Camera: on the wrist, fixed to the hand. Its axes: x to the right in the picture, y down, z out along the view.
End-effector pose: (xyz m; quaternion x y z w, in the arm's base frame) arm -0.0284 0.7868 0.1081 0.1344 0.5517 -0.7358 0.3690
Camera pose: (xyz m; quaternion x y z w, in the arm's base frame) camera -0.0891 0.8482 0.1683 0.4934 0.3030 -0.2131 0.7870
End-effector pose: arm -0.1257 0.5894 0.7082 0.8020 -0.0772 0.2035 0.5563
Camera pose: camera -0.1217 0.6652 0.6352 0.4708 -0.6388 0.5530 0.2540
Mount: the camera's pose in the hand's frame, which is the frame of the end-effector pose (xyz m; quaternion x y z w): -0.0187 -0.0922 -0.0473 -0.0291 0.0120 0.7319 0.6807
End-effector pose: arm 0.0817 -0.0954 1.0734 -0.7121 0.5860 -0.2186 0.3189
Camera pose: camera 0.1093 -0.0764 1.1732 -0.0625 0.9303 0.0931 0.3493
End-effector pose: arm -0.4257 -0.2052 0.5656 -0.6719 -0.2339 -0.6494 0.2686
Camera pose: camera -0.5231 -0.1672 0.5528 -0.6286 0.3547 -0.2603 0.6414
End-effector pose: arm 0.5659 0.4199 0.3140 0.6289 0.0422 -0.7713 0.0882
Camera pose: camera 0.5976 0.5202 0.3183 0.4657 -0.4081 -0.4517 0.6423
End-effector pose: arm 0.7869 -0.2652 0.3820 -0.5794 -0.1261 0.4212 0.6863
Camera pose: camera 0.8465 -0.3089 0.4570 -0.5117 0.3342 0.7784 0.1435
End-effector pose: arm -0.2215 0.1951 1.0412 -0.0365 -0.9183 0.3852 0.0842
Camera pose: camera -0.1947 0.1612 1.1372 0.7040 0.6085 -0.2967 0.2146
